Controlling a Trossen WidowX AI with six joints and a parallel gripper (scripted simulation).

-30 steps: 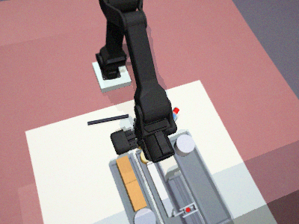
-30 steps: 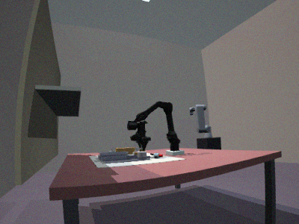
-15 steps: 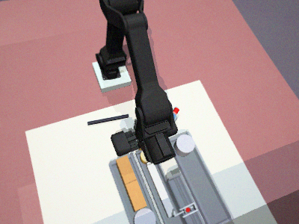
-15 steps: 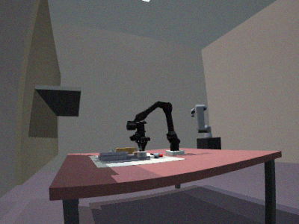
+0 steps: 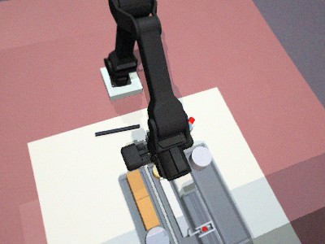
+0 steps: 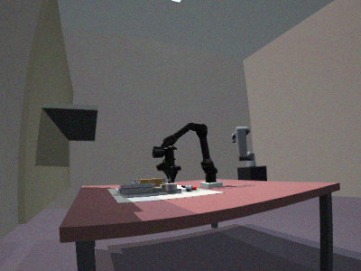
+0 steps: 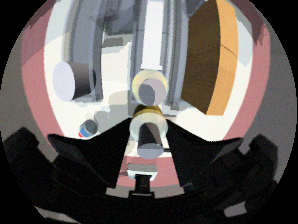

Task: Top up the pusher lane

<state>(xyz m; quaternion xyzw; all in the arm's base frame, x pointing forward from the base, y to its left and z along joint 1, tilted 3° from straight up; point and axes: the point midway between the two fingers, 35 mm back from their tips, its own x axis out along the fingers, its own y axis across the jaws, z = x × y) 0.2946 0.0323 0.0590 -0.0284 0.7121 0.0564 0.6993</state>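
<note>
The grey lane rack is 190 mm ahead of my gripper tip, 50 mm to the left of it and 30 mm below it. From my gripper tip the other things lie so: red mark: 220 mm ahead, 70 mm to the left, 20 mm above; then dark bar: 120 mm behind, 80 mm to the right, 40 mm below.
</note>
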